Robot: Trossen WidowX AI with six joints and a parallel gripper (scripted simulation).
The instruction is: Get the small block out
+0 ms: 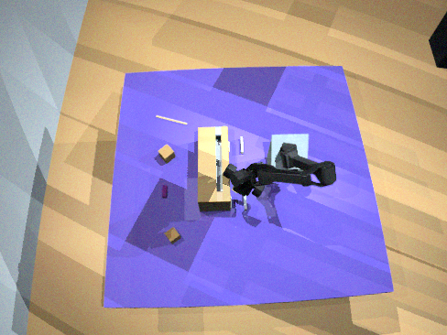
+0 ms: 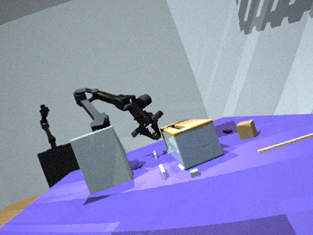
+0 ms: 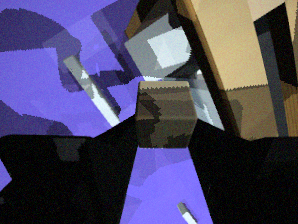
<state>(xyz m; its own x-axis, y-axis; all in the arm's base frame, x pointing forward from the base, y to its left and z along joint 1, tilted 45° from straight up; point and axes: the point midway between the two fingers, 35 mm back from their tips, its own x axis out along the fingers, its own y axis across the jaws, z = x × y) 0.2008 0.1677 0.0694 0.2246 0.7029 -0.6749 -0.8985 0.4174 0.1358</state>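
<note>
Now: the box 80 mm ahead of my gripper tip, 100 mm to the right of it and 30 mm below it. Round my gripper tip: tan block: 10 mm to the left, 10 mm above; then thin wooden stick: 370 mm ahead, 390 mm to the right, 90 mm below.
</note>
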